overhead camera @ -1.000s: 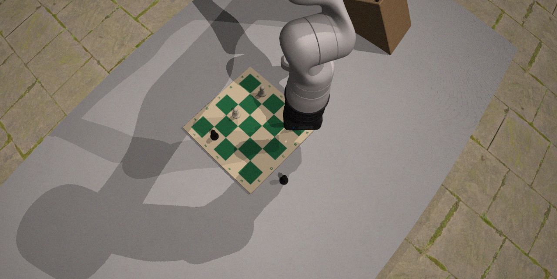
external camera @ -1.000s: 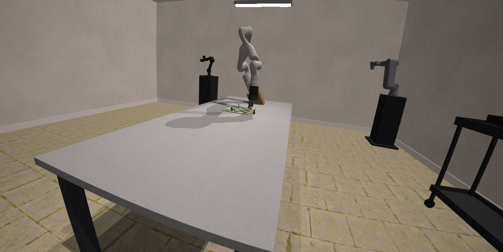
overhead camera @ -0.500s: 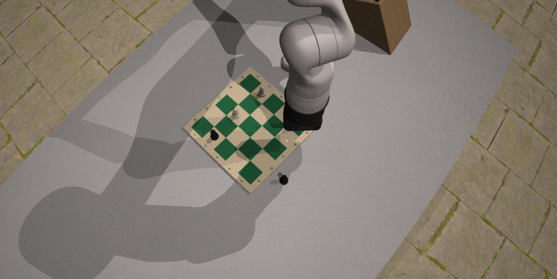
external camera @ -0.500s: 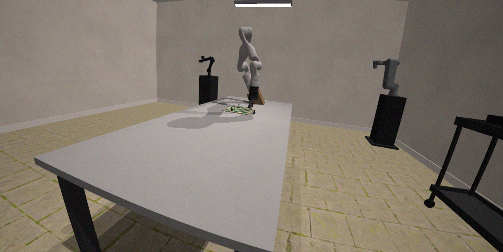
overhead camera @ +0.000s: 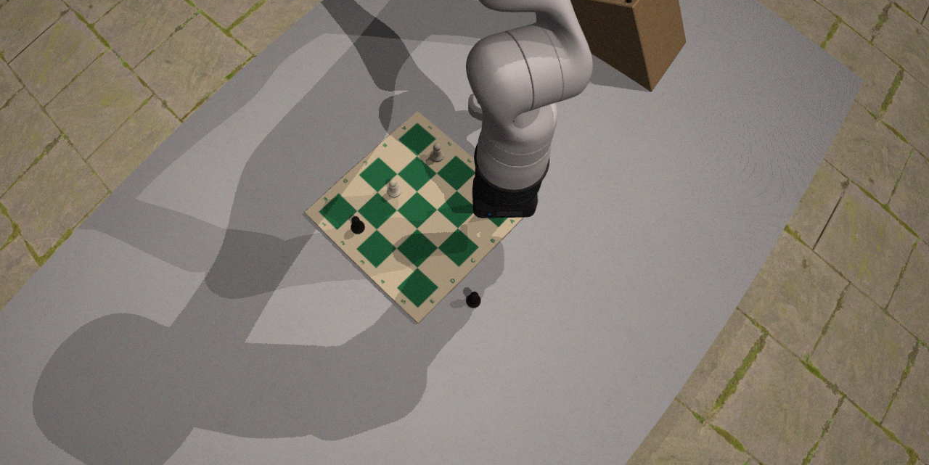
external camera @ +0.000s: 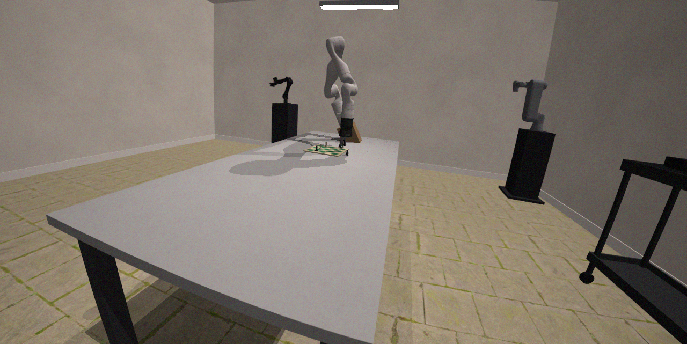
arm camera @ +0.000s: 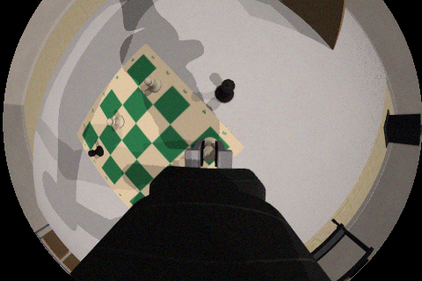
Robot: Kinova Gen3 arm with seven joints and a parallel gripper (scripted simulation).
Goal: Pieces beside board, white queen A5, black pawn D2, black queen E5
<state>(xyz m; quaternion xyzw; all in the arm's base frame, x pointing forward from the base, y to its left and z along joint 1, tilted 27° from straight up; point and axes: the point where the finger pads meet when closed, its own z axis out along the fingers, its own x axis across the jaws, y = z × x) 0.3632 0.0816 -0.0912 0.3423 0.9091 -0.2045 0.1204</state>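
The white queen is 1 cm below my hand. Round my hand: chessboard (8 cm ahead, 7 cm to the right, 4 cm below); then black queen (6 cm behind, 4 cm to the right, 2 cm below).
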